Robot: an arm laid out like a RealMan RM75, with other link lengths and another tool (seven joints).
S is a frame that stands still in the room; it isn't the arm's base.
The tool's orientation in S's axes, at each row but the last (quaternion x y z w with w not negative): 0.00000, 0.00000, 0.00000, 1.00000; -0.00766, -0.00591, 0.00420, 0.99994; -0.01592, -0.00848, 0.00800, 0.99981; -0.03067, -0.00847, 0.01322, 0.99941; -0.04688, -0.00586, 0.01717, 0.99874; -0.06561, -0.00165, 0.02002, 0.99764; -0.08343, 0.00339, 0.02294, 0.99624; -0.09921, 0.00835, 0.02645, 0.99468; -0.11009, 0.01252, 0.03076, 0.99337; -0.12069, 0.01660, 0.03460, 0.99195; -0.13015, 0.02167, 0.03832, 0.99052; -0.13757, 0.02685, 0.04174, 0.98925
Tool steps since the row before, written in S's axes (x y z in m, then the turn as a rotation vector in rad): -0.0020, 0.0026, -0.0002, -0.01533, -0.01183, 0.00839; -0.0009, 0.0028, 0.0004, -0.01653, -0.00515, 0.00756; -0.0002, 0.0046, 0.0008, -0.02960, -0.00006, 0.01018; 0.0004, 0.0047, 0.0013, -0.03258, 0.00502, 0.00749; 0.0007, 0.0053, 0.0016, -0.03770, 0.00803, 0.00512; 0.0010, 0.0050, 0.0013, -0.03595, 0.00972, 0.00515; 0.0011, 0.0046, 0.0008, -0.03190, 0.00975, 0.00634; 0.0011, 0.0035, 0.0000, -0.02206, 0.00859, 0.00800; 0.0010, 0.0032, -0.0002, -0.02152, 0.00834, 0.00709; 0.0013, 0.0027, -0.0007, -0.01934, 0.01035, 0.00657; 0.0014, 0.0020, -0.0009, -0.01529, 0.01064, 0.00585; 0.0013, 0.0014, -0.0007, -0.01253, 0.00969, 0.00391
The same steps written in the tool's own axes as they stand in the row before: -0.0020, 0.0026, -0.0002, -0.01533, -0.01183, 0.00839; -0.0009, 0.0028, 0.0005, -0.01648, -0.00513, 0.00768; -0.0001, 0.0046, 0.0009, -0.02942, 0.00008, 0.01068; 0.0005, 0.0046, 0.0016, -0.03231, 0.00539, 0.00836; 0.0009, 0.0051, 0.0021, -0.03734, 0.00878, 0.00635; 0.0012, 0.0047, 0.0019, -0.03553, 0.01038, 0.00659; 0.0013, 0.0043, 0.0016, -0.03149, 0.01003, 0.00778; 0.0013, 0.0034, 0.0007, -0.02176, 0.00803, 0.00929; 0.0012, 0.0031, 0.0005, -0.02121, 0.00795, 0.00836; 0.0015, 0.0027, 0.0000, -0.01889, 0.00986, 0.00839; 0.0016, 0.0020, -0.0003, -0.01479, 0.01000, 0.00790; 0.0014, 0.0014, -0.0002, -0.01199, 0.00936, 0.00589
